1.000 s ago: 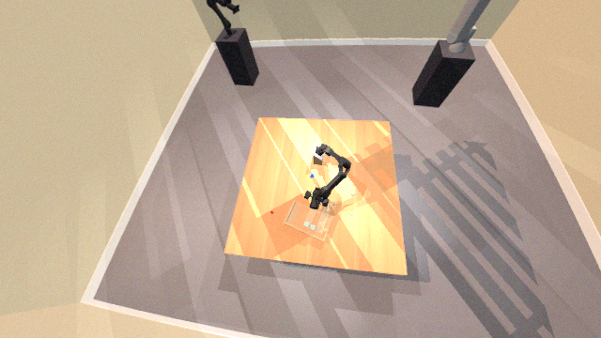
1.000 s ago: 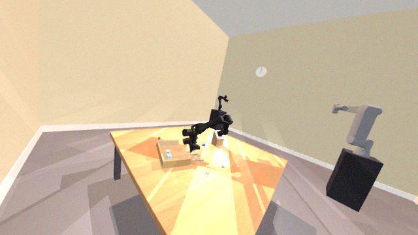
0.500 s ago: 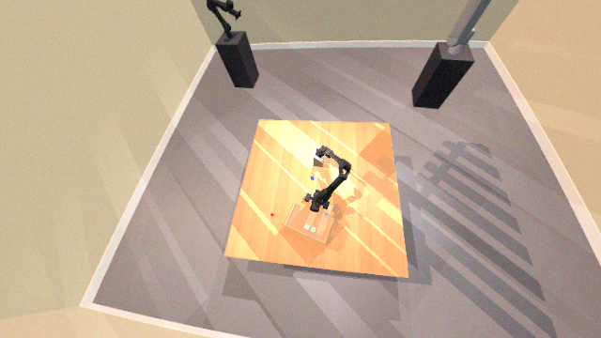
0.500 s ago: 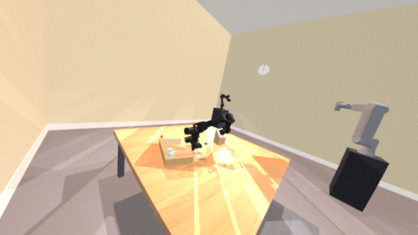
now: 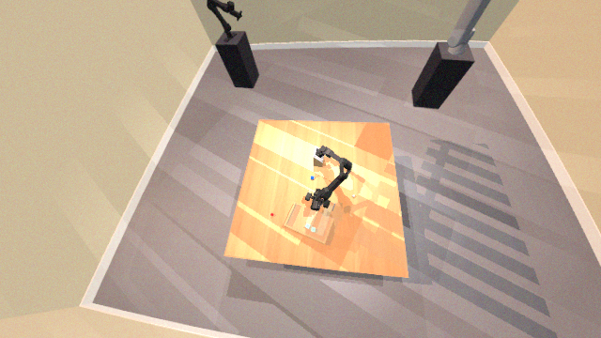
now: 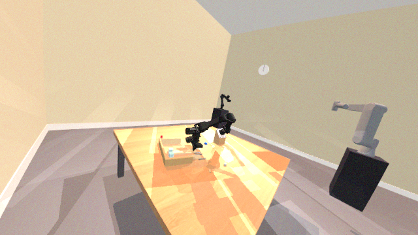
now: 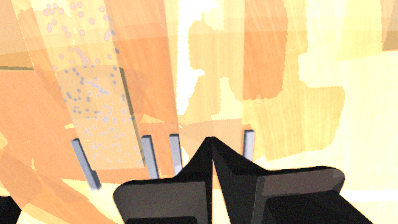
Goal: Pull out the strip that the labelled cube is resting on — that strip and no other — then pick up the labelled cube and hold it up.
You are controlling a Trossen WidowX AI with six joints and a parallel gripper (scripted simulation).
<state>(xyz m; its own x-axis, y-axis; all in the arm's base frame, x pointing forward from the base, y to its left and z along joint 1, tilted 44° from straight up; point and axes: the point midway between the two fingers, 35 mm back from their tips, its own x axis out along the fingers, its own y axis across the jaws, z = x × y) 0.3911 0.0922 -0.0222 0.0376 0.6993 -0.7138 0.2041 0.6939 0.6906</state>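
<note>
Now: gripper tip 110 mm short of the pale speckled band and 70 mm to the right of it. Round my gripper tip: tiny blue piece 210 mm behind, 80 mm to the right; red marker 150 mm ahead, 340 mm to the right, 10 mm above.
</note>
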